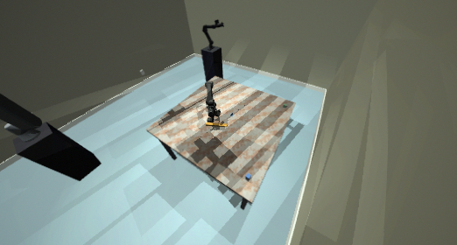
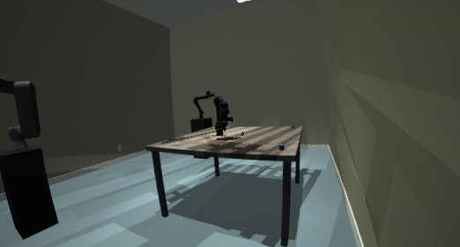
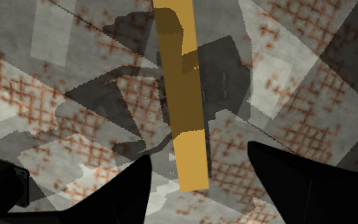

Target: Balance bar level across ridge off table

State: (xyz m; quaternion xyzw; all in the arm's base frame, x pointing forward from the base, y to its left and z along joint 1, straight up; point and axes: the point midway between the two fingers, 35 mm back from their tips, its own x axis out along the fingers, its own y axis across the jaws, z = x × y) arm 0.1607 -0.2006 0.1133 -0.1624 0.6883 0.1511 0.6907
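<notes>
Now: gripper tip 30 mm short of the long yellow bar, 20 mm to the right of it and 70 mm above it. Round my gripper tip: small green cube (580 mm ahead, 700 mm to the left, 60 mm below); small blue cube (580 mm ahead, 300 mm to the right, 60 mm below).
</notes>
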